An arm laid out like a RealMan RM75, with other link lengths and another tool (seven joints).
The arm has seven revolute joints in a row. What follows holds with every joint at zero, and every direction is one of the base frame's. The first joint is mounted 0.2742 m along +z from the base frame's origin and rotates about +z. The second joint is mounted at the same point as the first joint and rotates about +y. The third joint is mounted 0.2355 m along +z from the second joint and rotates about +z. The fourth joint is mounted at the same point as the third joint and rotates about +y. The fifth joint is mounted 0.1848 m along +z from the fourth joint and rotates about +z. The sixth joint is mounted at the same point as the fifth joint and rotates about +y. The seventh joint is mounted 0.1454 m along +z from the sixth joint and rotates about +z. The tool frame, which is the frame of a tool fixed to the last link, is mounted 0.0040 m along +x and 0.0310 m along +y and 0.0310 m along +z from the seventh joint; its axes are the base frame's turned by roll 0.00, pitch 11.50 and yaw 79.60 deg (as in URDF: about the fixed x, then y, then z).
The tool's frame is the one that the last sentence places.
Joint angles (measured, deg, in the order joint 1, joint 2, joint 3, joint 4, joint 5, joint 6, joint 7), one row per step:
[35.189 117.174 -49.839 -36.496 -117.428 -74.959 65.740]
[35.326 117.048 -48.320 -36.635 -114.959 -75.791 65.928]
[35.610 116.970 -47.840 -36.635 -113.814 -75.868 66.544]
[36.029 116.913 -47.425 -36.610 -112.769 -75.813 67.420]
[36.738 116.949 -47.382 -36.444 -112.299 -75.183 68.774]
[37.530 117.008 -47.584 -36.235 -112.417 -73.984 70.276]
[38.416 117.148 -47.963 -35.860 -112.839 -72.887 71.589]
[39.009 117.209 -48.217 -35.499 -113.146 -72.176 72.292]
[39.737 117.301 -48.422 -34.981 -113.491 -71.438 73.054]
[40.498 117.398 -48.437 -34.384 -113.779 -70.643 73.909]
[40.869 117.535 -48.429 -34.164 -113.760 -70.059 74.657]
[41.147 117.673 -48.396 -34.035 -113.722 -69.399 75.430]
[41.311 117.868 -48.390 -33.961 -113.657 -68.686 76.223]
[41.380 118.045 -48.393 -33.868 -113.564 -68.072 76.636]
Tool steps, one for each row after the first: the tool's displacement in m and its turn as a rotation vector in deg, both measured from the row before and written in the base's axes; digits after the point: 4 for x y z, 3 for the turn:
[-0.0083 0.0053 0.0063 1.708 3.250 -0.373]
[-0.0047 0.0035 0.0028 0.726 1.471 -0.460]
[-0.0052 0.0039 0.0025 0.627 1.436 -0.582]
[-0.0050 0.0044 0.0003 0.253 0.829 -0.878]
[-0.0032 0.0048 -0.0010 0.179 0.053 -1.087]
[-0.0032 0.0035 -0.0027 -0.252 -0.232 -0.801]
[-0.0018 0.0020 -0.0020 -0.194 -0.241 -0.439]
[-0.0023 0.0021 -0.0025 -0.286 -0.170 -0.486]
[-0.0026 0.0025 -0.0022 -0.158 0.025 -0.694]
[-0.0020 0.0019 -0.0011 0.074 0.278 -0.675]
[-0.0015 0.0021 -0.0008 0.217 0.270 -0.772]
[-0.0011 0.0018 -0.0010 0.250 0.300 -0.878]
[-0.0005 0.0012 -0.0010 0.261 0.185 -0.612]

